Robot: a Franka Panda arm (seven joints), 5 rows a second.
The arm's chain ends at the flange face. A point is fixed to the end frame.
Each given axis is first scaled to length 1.
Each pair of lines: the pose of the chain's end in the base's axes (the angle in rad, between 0 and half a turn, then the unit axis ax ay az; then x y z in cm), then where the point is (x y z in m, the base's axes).
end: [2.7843 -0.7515 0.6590 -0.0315 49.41 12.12 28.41]
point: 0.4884 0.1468 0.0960
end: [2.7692 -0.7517 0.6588 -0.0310 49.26 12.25 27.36]
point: 0.4886 0.1503 0.0857
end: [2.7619 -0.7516 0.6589 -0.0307 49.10 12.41 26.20]
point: 0.4878 0.1530 0.0743
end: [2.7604 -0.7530 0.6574 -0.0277 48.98 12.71 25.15]
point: 0.4859 0.1568 0.0639
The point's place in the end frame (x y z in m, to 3 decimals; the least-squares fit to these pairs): 0.009 0.060 0.180
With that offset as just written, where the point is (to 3 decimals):
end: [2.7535 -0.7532 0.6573 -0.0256 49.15 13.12 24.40]
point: 0.488 0.162 0.057
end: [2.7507 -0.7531 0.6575 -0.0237 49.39 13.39 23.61]
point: 0.490 0.166 0.049
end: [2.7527 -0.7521 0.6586 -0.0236 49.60 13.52 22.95]
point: 0.492 0.167 0.042
